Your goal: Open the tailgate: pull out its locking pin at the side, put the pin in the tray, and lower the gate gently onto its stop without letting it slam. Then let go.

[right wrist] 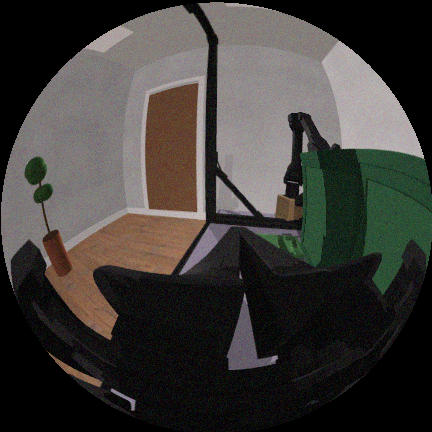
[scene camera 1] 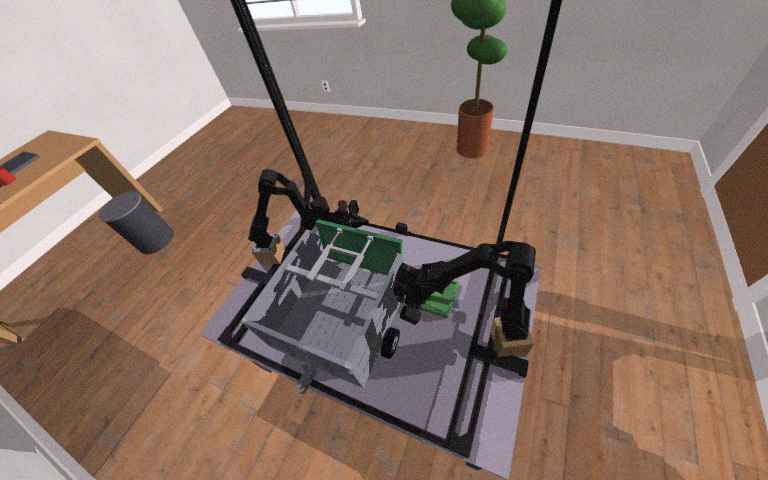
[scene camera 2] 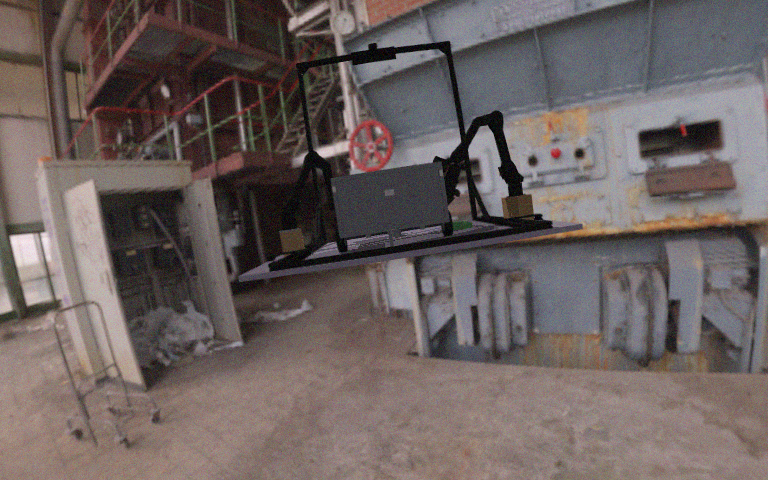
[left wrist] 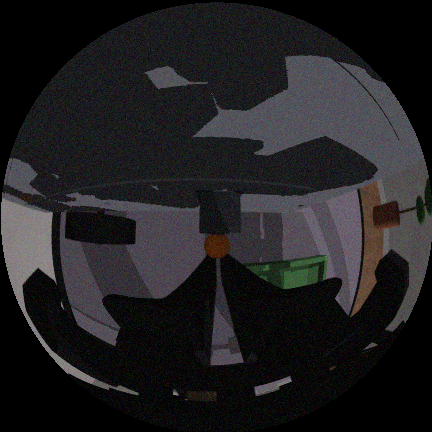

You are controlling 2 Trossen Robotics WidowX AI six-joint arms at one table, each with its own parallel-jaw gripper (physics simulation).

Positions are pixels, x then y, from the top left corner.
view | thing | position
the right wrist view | my right gripper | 236, 233
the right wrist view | green tailgate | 356, 201
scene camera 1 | my left gripper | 408, 303
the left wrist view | my left gripper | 217, 257
